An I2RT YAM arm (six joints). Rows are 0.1 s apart.
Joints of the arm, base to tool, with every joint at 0 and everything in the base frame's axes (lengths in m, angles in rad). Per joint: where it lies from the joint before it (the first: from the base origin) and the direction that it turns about. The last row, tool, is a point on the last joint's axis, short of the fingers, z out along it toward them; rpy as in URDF.
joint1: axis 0 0 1 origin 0 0 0.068
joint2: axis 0 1 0 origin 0.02 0.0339 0.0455
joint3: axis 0 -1 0 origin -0.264 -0.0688 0
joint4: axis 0 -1 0 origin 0.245 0.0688 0.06
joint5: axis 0 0 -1 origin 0.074 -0.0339 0.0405
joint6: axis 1 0 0 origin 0.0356 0 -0.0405
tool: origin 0 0 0 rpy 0 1.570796 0
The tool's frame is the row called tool.
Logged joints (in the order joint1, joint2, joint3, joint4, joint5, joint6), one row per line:
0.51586, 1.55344, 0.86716, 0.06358, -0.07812, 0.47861
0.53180, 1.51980, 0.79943, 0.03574, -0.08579, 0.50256
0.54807, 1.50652, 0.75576, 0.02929, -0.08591, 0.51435
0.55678, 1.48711, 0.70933, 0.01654, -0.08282, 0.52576
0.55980, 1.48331, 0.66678, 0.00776, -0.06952, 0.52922
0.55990, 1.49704, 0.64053, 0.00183, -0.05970, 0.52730
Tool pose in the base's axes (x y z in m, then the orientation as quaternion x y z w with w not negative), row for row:
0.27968, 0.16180, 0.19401, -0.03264, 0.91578, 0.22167, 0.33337
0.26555, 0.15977, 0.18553, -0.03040, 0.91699, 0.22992, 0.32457
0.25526, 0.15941, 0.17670, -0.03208, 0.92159, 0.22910, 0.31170
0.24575, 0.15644, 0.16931, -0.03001, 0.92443, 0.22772, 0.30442
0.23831, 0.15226, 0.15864, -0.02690, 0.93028, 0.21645, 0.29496
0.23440, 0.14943, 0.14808, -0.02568, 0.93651, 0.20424, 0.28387
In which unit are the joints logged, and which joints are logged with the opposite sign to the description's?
The joints are logged in radians. Opposite sign: joint4.
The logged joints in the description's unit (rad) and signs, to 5 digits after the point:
0.51586, 1.55344, 0.86716, -0.06358, -0.07812, 0.47861
0.53180, 1.51980, 0.79943, -0.03574, -0.08579, 0.50256
0.54807, 1.50652, 0.75576, -0.02929, -0.08591, 0.51435
0.55678, 1.48711, 0.70933, -0.01654, -0.08282, 0.52576
0.55980, 1.48331, 0.66678, -0.00776, -0.06952, 0.52922
0.55990, 1.49704, 0.64053, -0.00183, -0.05970, 0.52730

